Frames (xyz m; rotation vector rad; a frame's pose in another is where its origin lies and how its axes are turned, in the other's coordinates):
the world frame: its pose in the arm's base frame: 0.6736 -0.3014 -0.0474 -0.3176 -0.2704 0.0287
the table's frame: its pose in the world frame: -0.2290 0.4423 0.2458 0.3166 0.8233 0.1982
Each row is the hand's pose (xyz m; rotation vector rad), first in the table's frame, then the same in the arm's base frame.
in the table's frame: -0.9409 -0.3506 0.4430 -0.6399 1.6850 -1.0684
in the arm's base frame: -0.0993 -0.2547 0.8603 -1.1370 2.0847 -0.8531
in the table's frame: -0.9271 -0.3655 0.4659 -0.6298 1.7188 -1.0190
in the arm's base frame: -0.0734 -0.2666 0.8716 -1.1163 2.1270 -0.8070
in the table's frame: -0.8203 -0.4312 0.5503 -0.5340 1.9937 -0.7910
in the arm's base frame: 0.0695 -0.3144 0.8827 -0.9815 2.4416 -0.6199
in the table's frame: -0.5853 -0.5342 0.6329 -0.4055 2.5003 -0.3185
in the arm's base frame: 0.3225 -0.3843 0.8214 -0.7553 3.0109 -0.1932
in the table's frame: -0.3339 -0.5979 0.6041 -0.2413 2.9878 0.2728
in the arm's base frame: 0.5234 -0.4198 0.6586 0.3171 -2.6503 -0.2837
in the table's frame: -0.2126 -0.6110 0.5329 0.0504 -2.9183 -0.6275
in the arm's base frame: 0.5868 -0.4226 0.5324 0.0464 -2.3402 -0.4875
